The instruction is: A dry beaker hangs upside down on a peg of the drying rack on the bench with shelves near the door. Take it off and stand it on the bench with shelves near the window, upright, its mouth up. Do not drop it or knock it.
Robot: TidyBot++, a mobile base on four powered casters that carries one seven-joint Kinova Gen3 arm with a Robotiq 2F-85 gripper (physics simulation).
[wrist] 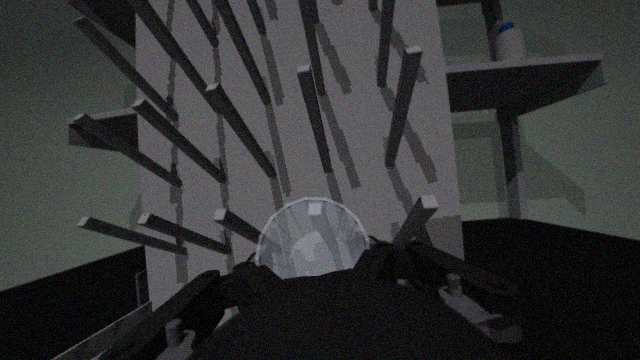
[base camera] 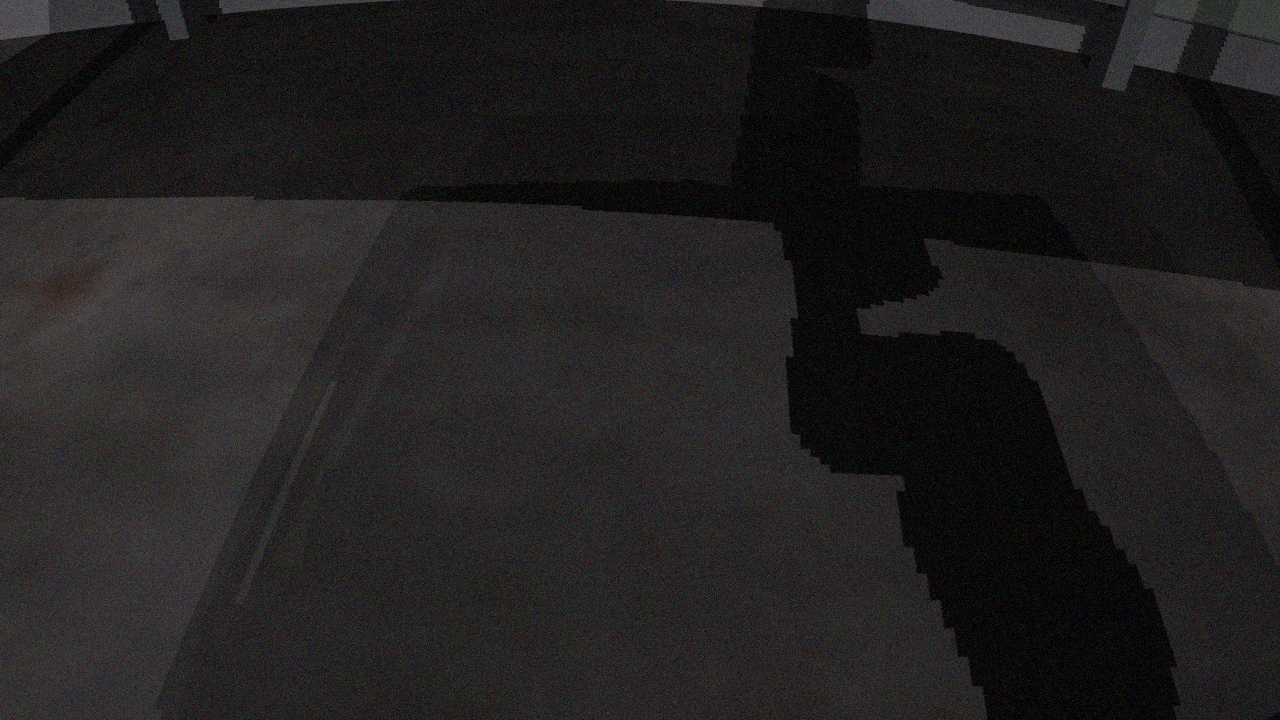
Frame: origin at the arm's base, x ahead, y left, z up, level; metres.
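Seen in the pictures: gripper, fingertip midpoint: [wrist: 314,249].
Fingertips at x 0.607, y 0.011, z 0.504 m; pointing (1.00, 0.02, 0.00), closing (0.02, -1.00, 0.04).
Observation:
Offsets run from my fingertips to a thing's middle. "spot": to the spot under its first point. Level surfaces: height alone.
The clear beaker @[dx -0.006, dy -0.001, dz -0.005 m] [wrist: 310,252] is at the lower middle of the wrist view, its round rim facing the camera. A peg's pale tip shows through it just inside the upper rim, so it is still around that peg. My gripper [wrist: 314,249] has one finger against each side of the beaker and is shut on it. The dark gripper body hides the beaker's lower part. The pale drying rack [wrist: 360,110] stands behind, with rows of long pegs. The bench near the window cannot be made out in either view.
A bare peg @[dx +0.007, dy -0.088, dz +0.005 m] [wrist: 412,220] sticks out close to the right finger, and another peg @[dx +0.040, dy +0.060, dz +0.005 m] [wrist: 239,227] is close to the left one. A shelf @[dz +0.299 m] [wrist: 525,82] at the right bears a white bottle @[spot: dx +0.301, dy -0.619, dz +0.414 m] [wrist: 510,45] with a blue cap. Pale legs [base camera: 1129,44] [base camera: 171,17] stand at the base view's top.

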